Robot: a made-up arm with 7 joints. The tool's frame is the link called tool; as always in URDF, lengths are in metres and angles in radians. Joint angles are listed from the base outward.
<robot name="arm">
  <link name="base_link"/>
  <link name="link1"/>
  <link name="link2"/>
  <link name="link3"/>
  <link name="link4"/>
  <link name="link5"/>
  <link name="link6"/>
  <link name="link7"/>
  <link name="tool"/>
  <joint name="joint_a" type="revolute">
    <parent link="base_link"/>
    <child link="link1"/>
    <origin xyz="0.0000 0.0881 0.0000"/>
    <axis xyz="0 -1 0"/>
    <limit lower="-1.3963" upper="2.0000"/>
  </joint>
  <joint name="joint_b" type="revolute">
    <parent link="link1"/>
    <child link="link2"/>
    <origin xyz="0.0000 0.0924 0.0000"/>
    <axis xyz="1 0 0"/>
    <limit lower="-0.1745" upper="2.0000"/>
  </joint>
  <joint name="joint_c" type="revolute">
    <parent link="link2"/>
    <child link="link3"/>
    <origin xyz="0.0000 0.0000 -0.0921"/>
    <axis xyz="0 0 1"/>
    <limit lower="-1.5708" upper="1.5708"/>
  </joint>
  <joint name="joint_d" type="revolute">
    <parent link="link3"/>
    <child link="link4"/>
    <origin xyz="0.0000 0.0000 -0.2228"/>
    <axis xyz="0 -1 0"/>
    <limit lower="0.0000" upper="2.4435"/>
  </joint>
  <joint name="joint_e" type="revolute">
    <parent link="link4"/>
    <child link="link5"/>
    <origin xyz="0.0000 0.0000 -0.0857"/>
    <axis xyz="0 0 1"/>
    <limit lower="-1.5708" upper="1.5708"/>
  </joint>
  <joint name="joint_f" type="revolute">
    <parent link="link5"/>
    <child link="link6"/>
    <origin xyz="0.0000 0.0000 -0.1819"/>
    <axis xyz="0 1 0"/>
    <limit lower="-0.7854" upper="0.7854"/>
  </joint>
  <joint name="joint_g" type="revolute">
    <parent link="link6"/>
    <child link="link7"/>
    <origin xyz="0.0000 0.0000 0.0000"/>
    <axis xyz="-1 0 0"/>
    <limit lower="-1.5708" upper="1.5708"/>
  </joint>
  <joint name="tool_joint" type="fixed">
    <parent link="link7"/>
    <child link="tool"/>
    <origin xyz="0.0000 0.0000 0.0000"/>
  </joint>
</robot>
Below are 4 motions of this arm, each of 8 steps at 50 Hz.
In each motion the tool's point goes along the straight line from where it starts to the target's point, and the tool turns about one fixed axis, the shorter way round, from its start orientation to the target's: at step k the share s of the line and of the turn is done. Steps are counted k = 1, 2, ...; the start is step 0. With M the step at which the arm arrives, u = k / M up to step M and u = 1 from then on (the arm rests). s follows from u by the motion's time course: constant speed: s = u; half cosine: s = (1 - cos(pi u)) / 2; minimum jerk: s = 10 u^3 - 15 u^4 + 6 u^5.
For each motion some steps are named. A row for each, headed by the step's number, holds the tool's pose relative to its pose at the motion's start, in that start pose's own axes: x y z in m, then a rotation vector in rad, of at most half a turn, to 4 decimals.
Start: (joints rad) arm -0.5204 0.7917 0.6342 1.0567 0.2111 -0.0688 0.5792
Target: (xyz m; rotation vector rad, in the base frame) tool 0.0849 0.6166 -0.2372 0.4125 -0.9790 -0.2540
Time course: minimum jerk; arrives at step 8
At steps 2, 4, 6, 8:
2: 0.0043 0.0040 -0.0001 0.0048 -0.0133 -0.0028
4: 0.0206 0.0191 -0.0006 0.0230 -0.0644 -0.0136
6: 0.0370 0.0343 -0.0011 0.0413 -0.1155 -0.0244
8: 0.0413 0.0382 -0.0013 0.0461 -0.1289 -0.0272

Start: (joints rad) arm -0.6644 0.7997 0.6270 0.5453 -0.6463 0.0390 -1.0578
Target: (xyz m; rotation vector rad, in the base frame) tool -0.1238 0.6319 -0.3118 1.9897 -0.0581 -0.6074
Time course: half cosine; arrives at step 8
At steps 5, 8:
5: -0.0125 0.0020 -0.0003 -0.0254 0.0252 -0.0019
8: -0.0180 0.0029 -0.0005 -0.0367 0.0365 -0.0028

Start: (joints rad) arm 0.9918 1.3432 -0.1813 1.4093 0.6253 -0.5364 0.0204
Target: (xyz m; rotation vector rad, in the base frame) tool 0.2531 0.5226 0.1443 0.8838 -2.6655 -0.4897
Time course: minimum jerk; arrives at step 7
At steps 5, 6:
5: -0.0056 -0.0007 0.0022 0.0199 0.0095 0.0094
6: -0.0064 -0.0008 0.0025 0.0227 0.0108 0.0108

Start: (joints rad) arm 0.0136 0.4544 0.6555 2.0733 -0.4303 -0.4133 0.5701
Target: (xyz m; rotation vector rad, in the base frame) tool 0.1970 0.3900 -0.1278 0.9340 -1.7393 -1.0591
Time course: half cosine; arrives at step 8
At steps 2, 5, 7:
2: -0.0010 -0.0039 0.0001 -0.0140 0.0093 0.0202
5: -0.0046 -0.0186 0.0004 -0.0663 0.0438 0.0953
7: -0.0064 -0.0258 0.0006 -0.0923 0.0610 0.1326

